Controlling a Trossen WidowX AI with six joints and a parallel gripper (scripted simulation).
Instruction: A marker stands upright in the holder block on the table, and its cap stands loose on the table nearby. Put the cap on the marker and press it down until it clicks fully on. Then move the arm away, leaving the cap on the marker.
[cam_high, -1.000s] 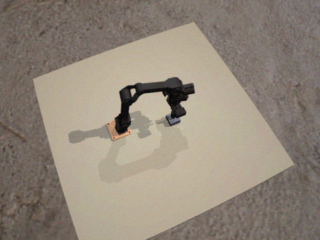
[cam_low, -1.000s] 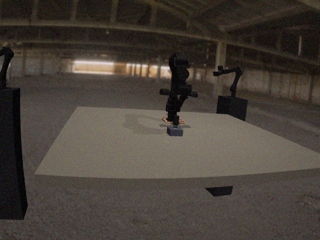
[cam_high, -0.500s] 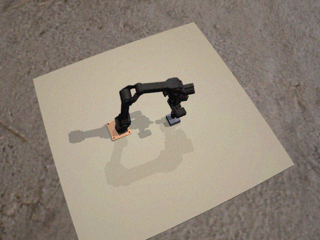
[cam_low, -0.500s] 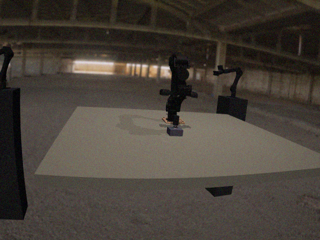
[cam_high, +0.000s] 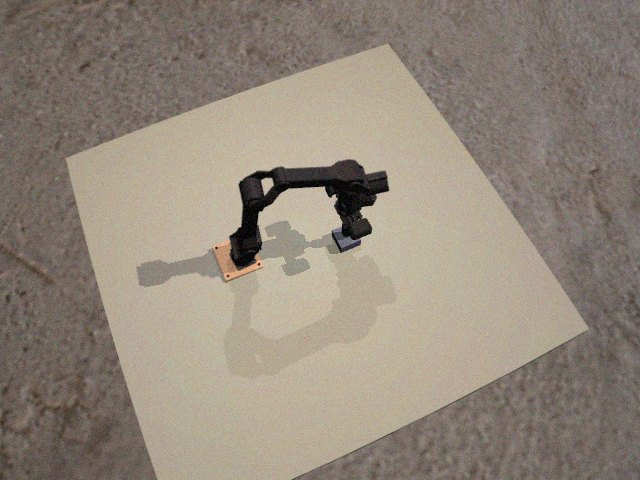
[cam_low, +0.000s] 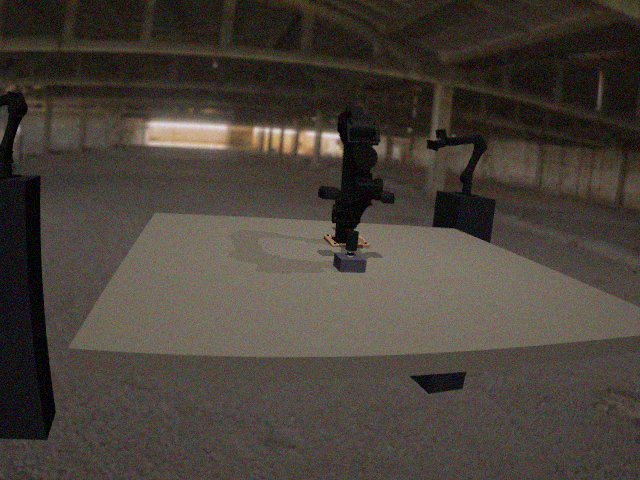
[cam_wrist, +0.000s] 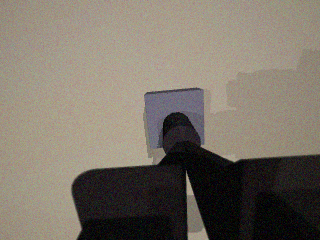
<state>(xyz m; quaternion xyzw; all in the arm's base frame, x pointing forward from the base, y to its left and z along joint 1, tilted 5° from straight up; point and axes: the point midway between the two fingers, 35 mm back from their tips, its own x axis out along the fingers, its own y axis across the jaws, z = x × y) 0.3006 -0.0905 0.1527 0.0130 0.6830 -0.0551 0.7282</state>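
Now: gripper tip 3 cm above the dark marker cap. Round my gripper tip: holder block 9 cm below.
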